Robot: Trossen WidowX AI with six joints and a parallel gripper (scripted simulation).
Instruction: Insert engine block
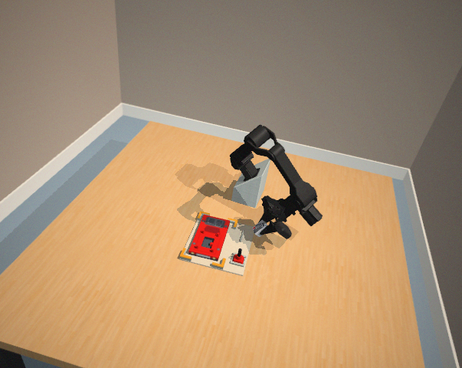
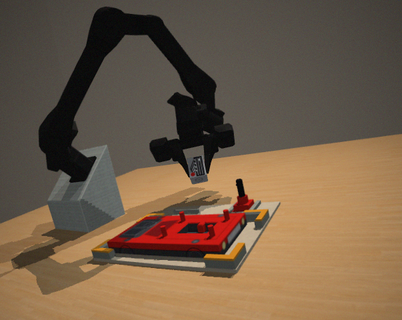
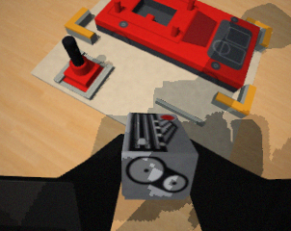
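The pale base plate is 6 cm ahead of my gripper tip, 14 cm to the right of it and 6 cm below it. The rest, counted from my gripper tip: grey engine block 1 cm to the left, 1 cm above.
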